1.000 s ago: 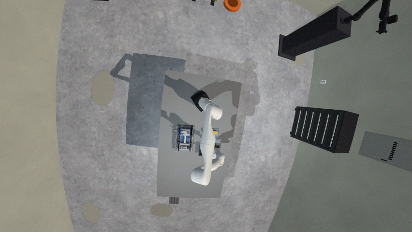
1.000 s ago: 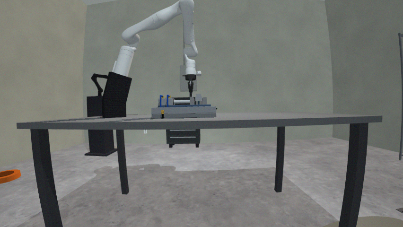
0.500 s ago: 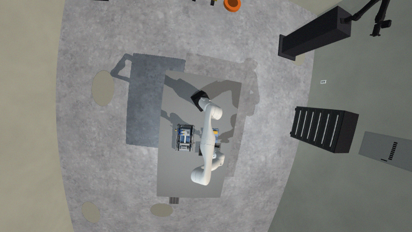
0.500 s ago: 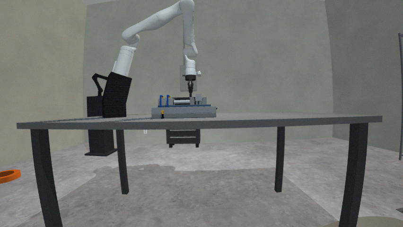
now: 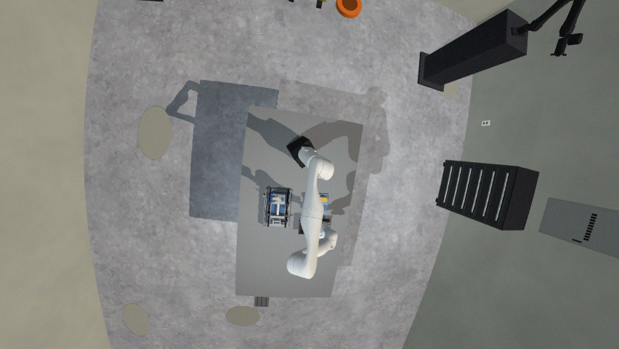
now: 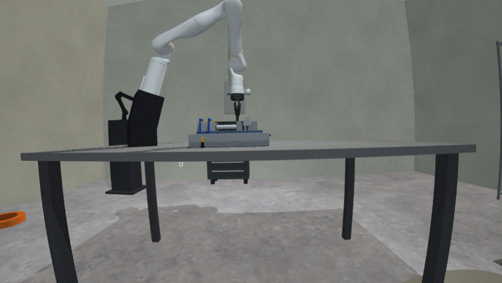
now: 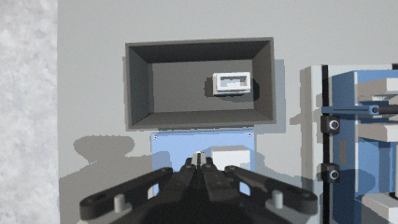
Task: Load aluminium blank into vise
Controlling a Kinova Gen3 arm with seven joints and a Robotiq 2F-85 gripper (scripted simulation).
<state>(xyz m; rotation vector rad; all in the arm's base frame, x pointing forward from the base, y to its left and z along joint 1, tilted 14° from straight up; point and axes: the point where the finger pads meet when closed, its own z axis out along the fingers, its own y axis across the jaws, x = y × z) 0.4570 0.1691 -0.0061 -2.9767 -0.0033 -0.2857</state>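
My gripper is now 29 cm to the left of the white rod, 6 cm above it and 3 cm past it. From my hand the other things lie so: brass blank (12 cm behind, 11 cm below, 4 cm to the left); vise (29 cm to the right, 10 cm below, 1 cm behind).
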